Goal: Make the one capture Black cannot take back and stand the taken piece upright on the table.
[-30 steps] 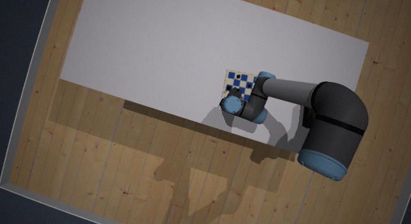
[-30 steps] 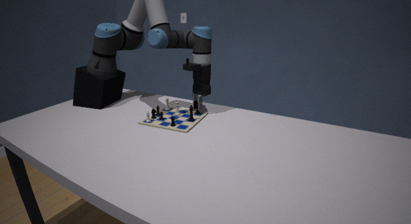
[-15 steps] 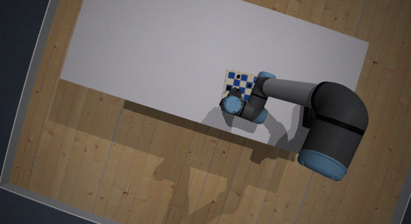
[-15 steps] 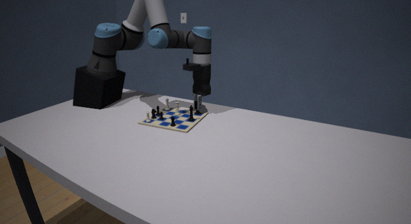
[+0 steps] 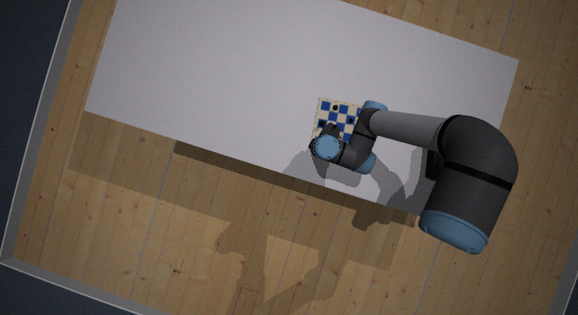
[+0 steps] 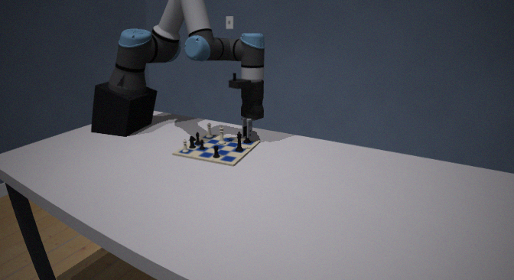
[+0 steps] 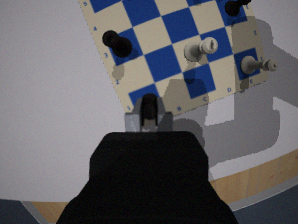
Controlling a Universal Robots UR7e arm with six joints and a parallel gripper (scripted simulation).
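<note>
Right now my hand is 70 mm to the left of the tall black piece, 30 mm short of it and 10 mm above it. The rest, counted from my hand: white piece 140 mm behind, 50 mm to the right, 10 mm below; then blue-and-cream chessboard 100 mm to the right, 40 mm below, 40 mm behind; then black chess piece 10 mm below.
</note>
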